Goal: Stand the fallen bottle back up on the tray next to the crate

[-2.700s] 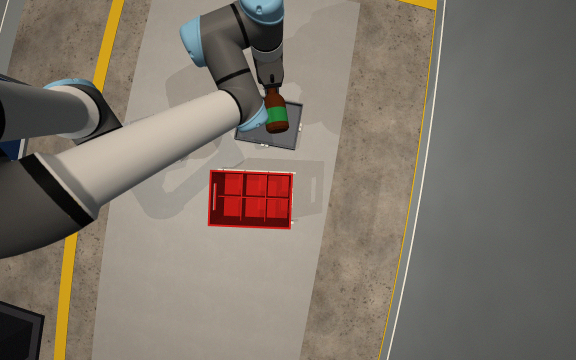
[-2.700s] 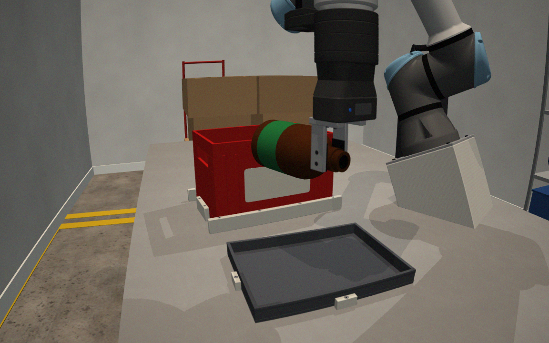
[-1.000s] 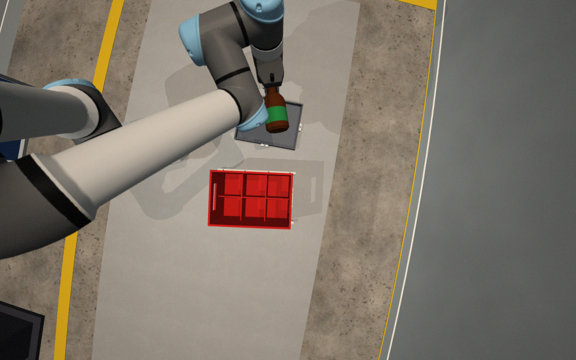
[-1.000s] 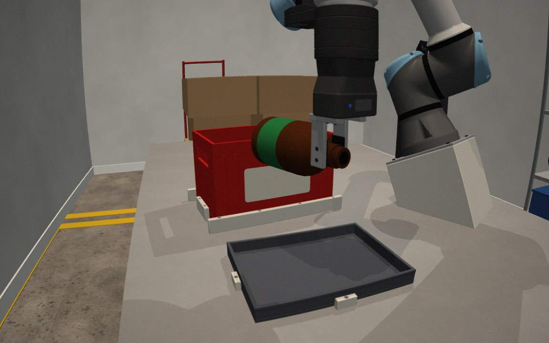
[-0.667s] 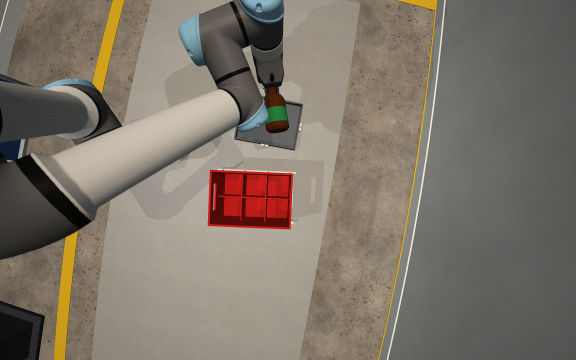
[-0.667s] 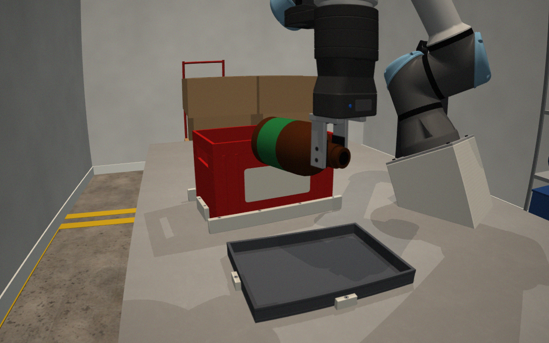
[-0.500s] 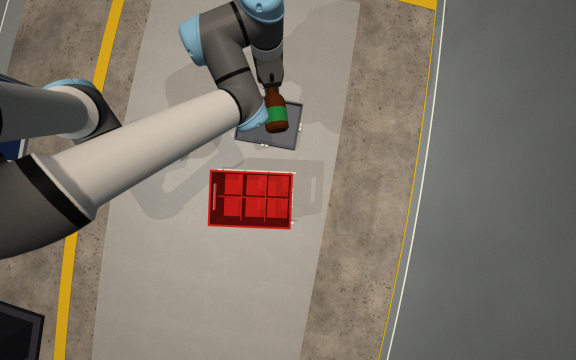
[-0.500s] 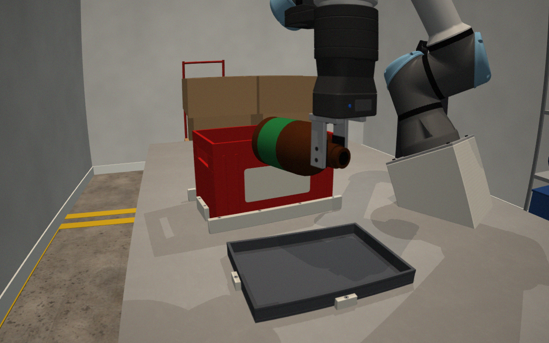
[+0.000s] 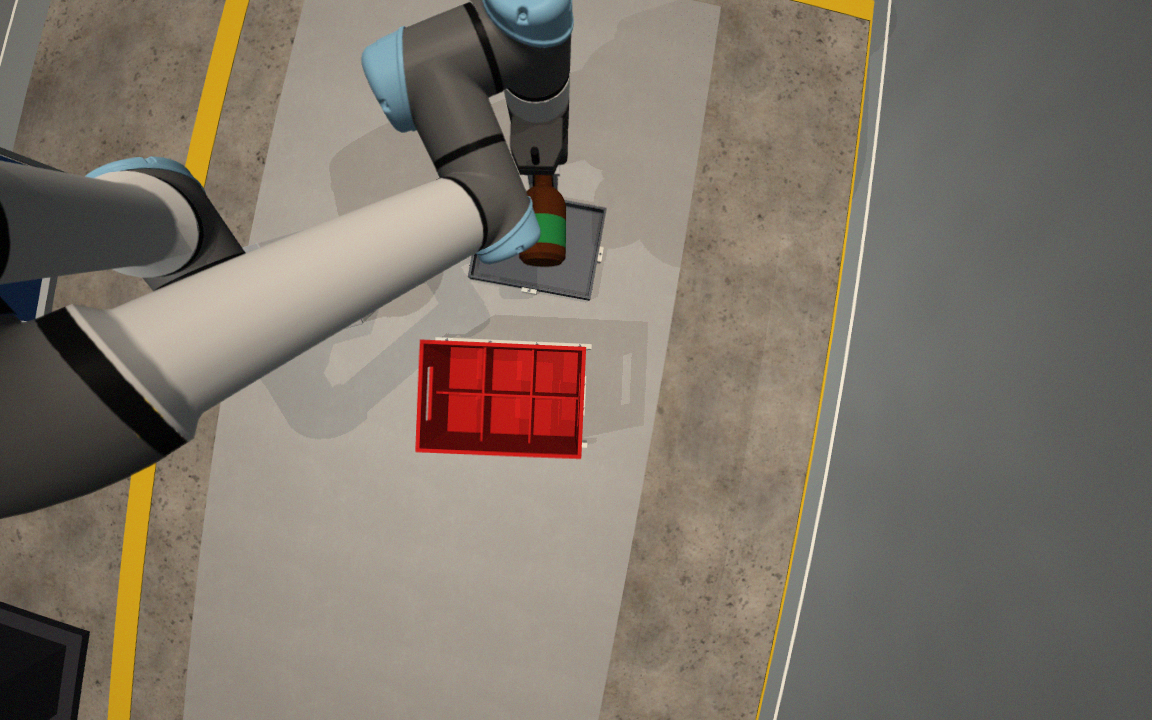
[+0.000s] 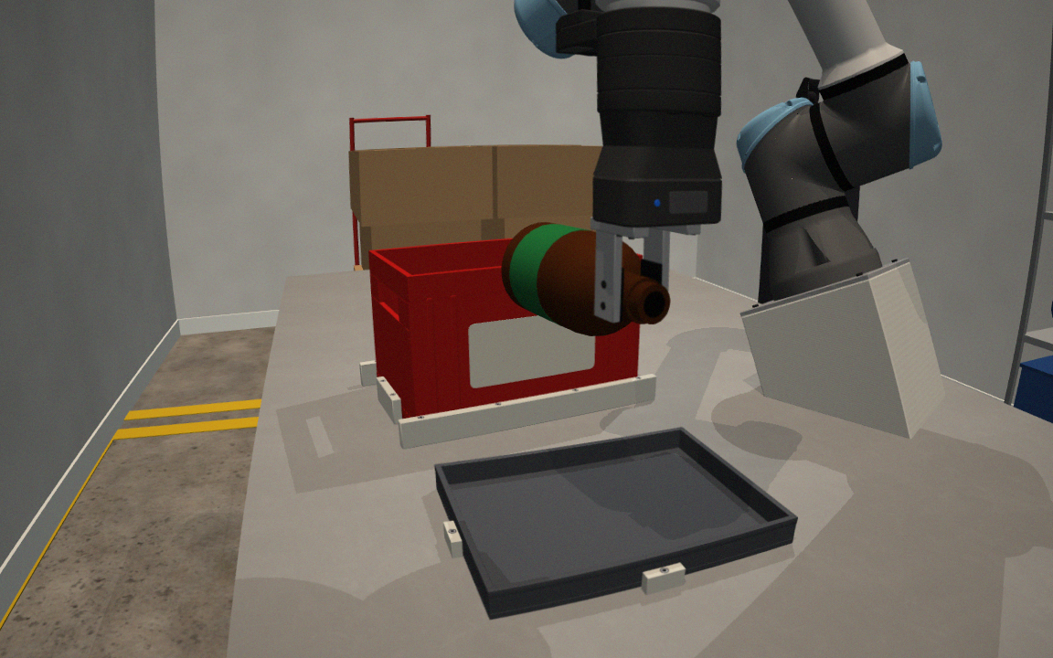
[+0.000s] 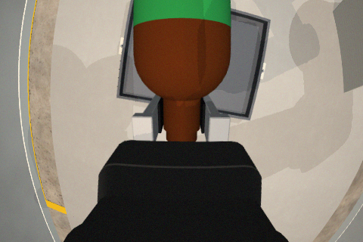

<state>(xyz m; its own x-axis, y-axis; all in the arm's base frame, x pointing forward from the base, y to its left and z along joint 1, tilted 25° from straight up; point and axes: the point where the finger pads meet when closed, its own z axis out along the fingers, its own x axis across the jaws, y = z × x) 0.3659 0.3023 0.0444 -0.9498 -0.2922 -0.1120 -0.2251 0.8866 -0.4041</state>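
Right now my hand is 1 cm short of the bottle, 5 cm to the left of it and 1 cm above it. Round my hand: red crate (2 cm ahead, 36 cm to the right, 12 cm below); then dark grey tray (1 cm behind, 5 cm to the right, 19 cm below).
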